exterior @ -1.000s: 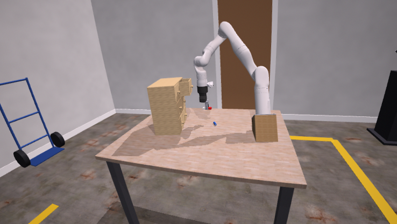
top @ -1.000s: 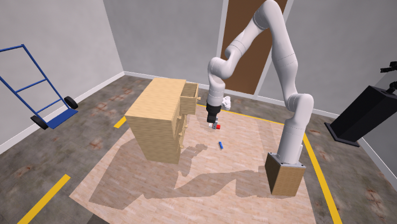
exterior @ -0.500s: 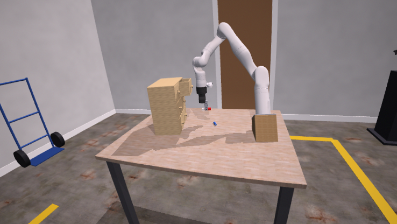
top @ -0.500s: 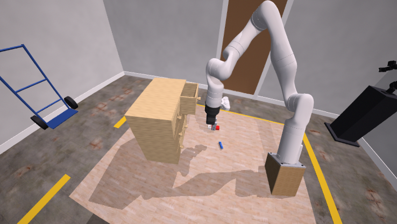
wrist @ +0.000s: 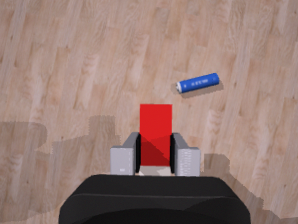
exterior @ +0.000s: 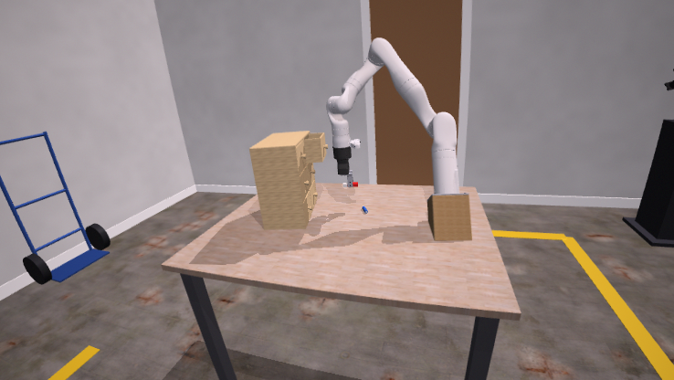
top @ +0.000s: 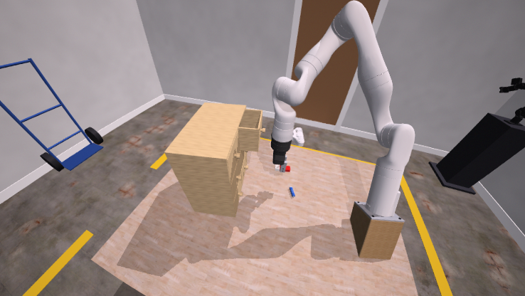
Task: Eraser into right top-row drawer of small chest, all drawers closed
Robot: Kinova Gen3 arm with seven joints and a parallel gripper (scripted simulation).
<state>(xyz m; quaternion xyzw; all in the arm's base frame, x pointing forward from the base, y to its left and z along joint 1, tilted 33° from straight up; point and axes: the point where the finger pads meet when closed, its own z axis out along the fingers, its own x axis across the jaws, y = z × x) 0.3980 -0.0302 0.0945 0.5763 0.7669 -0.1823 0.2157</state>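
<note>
My hand is 70 mm past the small blue object, 30 mm to the right of it and 110 mm above it. The rest, counted from my hand: white eraser: 10 mm ahead, 10 mm below.
</note>
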